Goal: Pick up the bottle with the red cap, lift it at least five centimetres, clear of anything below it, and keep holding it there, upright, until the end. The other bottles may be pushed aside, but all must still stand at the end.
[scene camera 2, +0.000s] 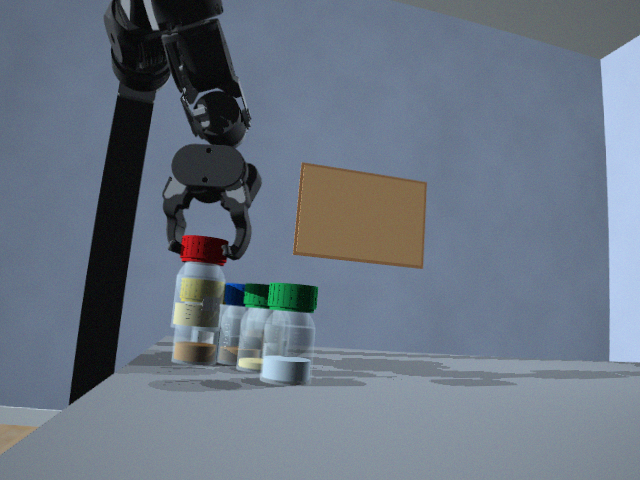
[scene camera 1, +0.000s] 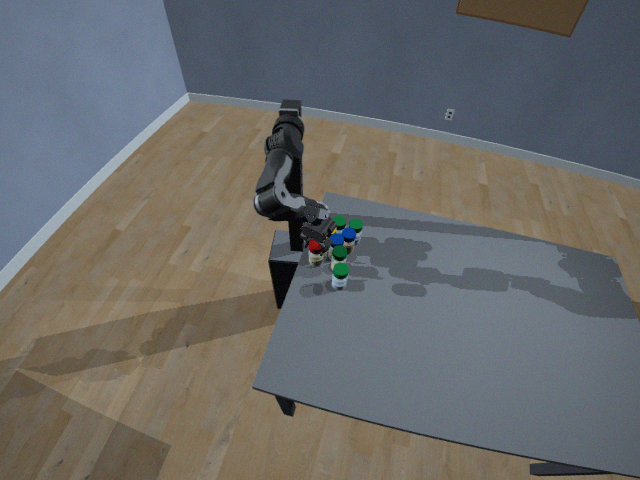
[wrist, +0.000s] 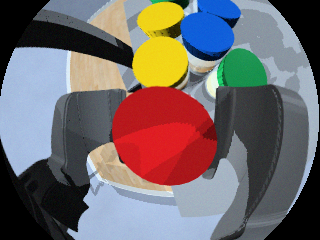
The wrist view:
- my gripper: 166, 130
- red-capped bottle: 165, 136
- yellow-capped bottle: 160, 61
